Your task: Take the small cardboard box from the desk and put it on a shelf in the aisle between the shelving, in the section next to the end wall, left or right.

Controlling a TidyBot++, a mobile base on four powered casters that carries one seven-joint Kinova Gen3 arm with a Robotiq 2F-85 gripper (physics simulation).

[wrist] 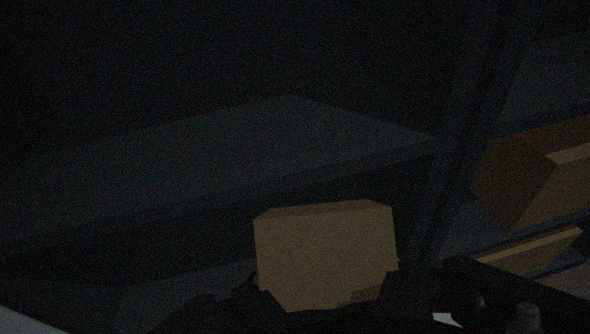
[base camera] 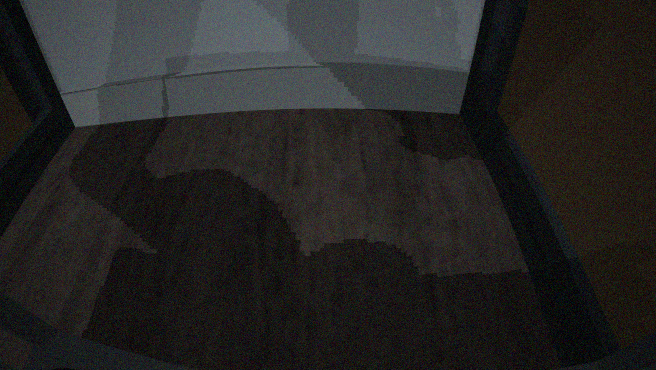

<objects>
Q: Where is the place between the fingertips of my gripper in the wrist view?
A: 324, 268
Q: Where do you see a cardboard box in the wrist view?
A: At 319, 256
</objects>
